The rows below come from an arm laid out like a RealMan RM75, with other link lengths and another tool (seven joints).
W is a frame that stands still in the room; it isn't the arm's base.
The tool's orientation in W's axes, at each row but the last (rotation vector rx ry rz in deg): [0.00, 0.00, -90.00]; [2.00, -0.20, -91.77]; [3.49, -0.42, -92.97]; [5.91, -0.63, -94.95]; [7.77, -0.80, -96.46]
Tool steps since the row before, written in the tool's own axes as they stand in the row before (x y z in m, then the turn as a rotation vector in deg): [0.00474, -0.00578, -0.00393, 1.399, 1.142, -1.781]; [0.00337, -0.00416, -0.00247, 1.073, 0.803, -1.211]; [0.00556, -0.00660, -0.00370, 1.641, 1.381, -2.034]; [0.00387, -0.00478, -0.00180, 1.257, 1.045, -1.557]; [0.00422, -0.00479, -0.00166, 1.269, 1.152, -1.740]
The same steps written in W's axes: [-0.00578, -0.00474, -0.00393, 1.142, -1.399, -1.781]; [-0.00420, -0.00319, -0.00264, 0.799, -1.074, -1.213]; [-0.00671, -0.00508, -0.00417, 1.383, -1.644, -2.030]; [-0.00495, -0.00332, -0.00236, 1.047, -1.258, -1.555]; [-0.00504, -0.00350, -0.00242, 1.169, -1.270, -1.728]
